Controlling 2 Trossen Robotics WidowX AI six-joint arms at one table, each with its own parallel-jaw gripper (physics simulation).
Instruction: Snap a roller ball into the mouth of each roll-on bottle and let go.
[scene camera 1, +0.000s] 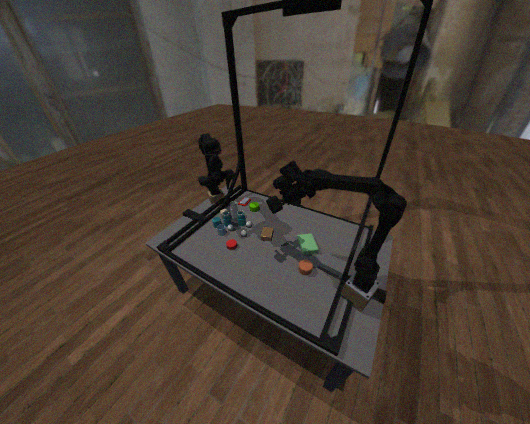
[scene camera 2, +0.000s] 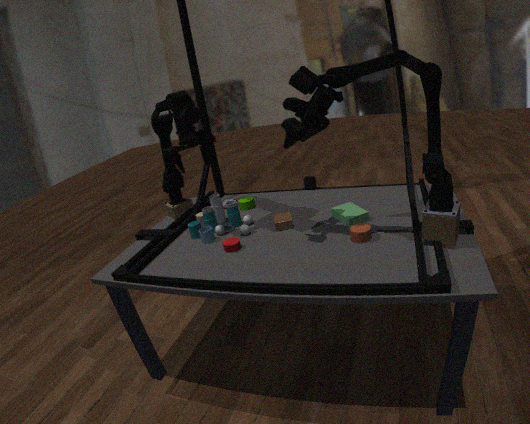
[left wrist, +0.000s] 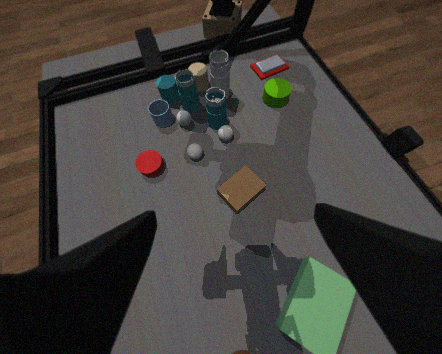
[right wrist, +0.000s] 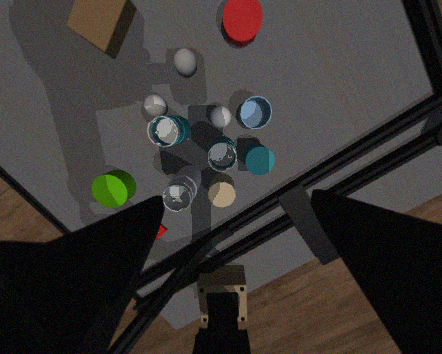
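Pixels of known places: left gripper, fingertip midpoint: (scene camera 2: 293, 144) (left wrist: 235, 214); right gripper, fingertip midpoint: (scene camera 1: 219, 191) (scene camera 2: 195, 169) (right wrist: 236, 199); left arm's base at its link origin: (scene camera 1: 363, 283) (scene camera 2: 441, 206); right arm's base at its link origin: (scene camera 1: 215, 192) (scene camera 2: 177, 201) (left wrist: 222, 9) (right wrist: 222, 304).
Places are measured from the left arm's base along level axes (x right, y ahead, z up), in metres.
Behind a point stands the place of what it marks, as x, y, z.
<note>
Three pale grey balls lie loose on the table: one ball (left wrist: 195, 151) @[-0.126, 0.626, -0.070] (right wrist: 185, 62) @[-0.132, 0.641, -0.068] toward the brown block, one ball (left wrist: 226, 133) @[-0.057, 0.669, -0.071] (right wrist: 155, 106) @[-0.064, 0.684, -0.068] and one ball (left wrist: 184, 118) @[-0.153, 0.718, -0.072] (right wrist: 220, 116) @[-0.158, 0.729, -0.067], each close by a teal bottle. Two teal bottles stand upright with clear, open mouths: one bottle (scene camera 2: 233, 215) @[-0.095, 0.711, -0.056] (left wrist: 216, 115) @[-0.078, 0.703, -0.051] and another bottle (scene camera 2: 209, 218) @[-0.159, 0.769, -0.045] (left wrist: 188, 97) @[-0.142, 0.762, -0.053]. I see no ball in either mouth. A taller clear vessel (scene camera 2: 217, 207) @[-0.081, 0.800, -0.038] (left wrist: 219, 77) @[-0.067, 0.796, -0.032] stands behind them. My right gripper (right wrist: 236, 199) @[-0.155, 0.784, 0.140] is open and empty above the group. My left gripper (left wrist: 235, 214) @[-0.061, 0.431, 0.189] is open and empty, high above the table.
A blue cup (left wrist: 161, 114) @[-0.203, 0.721, -0.058] (right wrist: 256, 112) @[-0.220, 0.741, -0.101], teal cylinder (right wrist: 260, 160) @[-0.199, 0.814, -0.051] and beige cylinder (right wrist: 222, 194) @[-0.123, 0.853, -0.052] stand beside the bottles. Around are a red disc (left wrist: 149, 163) @[-0.226, 0.606, -0.076], green cylinder (left wrist: 276, 93) @[0.068, 0.774, -0.067], red-and-white item (left wrist: 270, 66) @[0.073, 0.892, -0.088], brown block (left wrist: 242, 188) @[-0.032, 0.538, -0.072], light green block (left wrist: 320, 305) @[0.075, 0.338, -0.072] and orange cylinder (scene camera 2: 360, 233) @[-0.083, 0.231, -0.070].
</note>
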